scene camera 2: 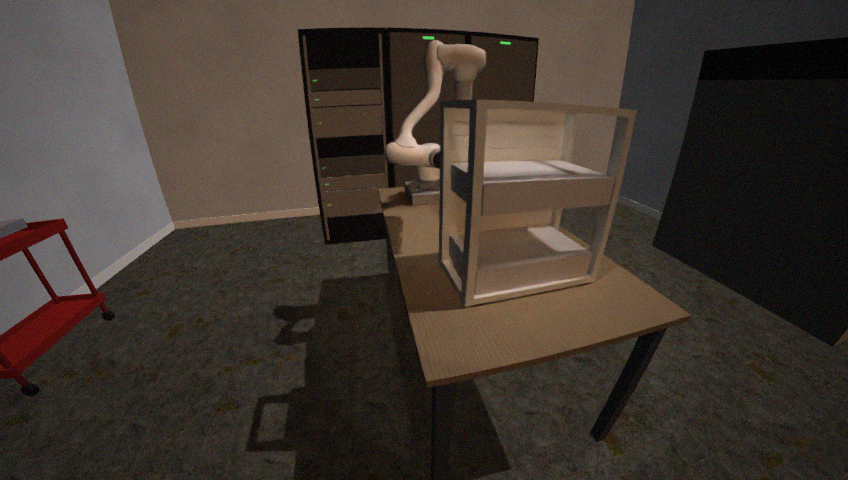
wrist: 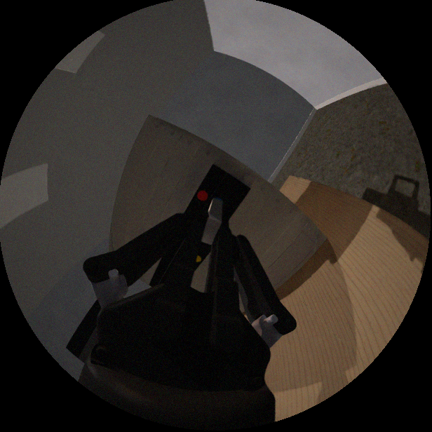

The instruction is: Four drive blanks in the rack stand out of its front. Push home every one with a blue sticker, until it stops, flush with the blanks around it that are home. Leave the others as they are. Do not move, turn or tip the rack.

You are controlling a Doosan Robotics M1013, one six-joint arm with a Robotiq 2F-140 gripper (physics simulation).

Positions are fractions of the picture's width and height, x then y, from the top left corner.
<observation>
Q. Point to a rack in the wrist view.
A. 0.39, 0.39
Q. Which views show the rack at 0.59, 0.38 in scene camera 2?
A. Scene camera 2 and the wrist view: all of them.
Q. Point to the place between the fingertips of my gripper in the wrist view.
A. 0.50, 0.48
</observation>
